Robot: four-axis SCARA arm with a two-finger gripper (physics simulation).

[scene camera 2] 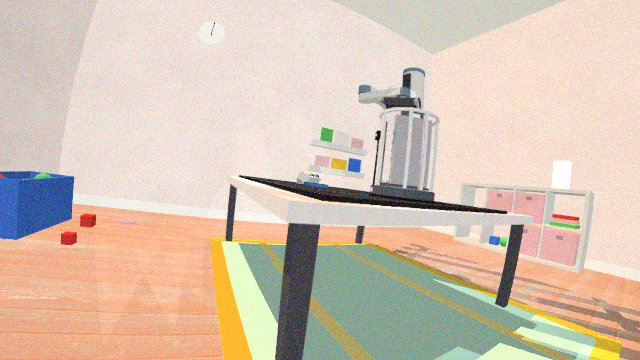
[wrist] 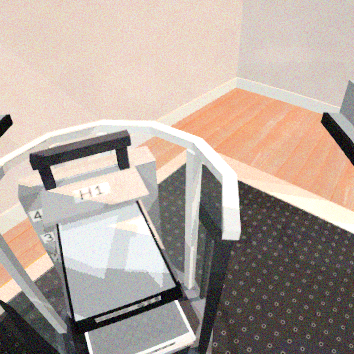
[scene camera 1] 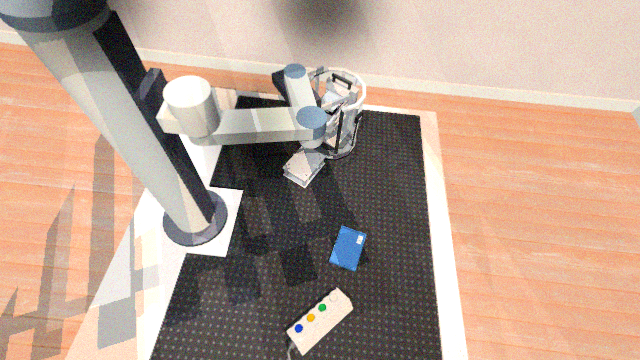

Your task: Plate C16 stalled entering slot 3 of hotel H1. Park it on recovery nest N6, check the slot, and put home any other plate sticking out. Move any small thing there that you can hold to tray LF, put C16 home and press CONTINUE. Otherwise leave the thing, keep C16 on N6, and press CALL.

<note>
A clear plate C16 (wrist: 167,321) rests on a round plate rack (scene camera 2: 407,140). Also in view: a white button box (scene camera 1: 312,327) and a blue card (scene camera 1: 346,252).
</note>
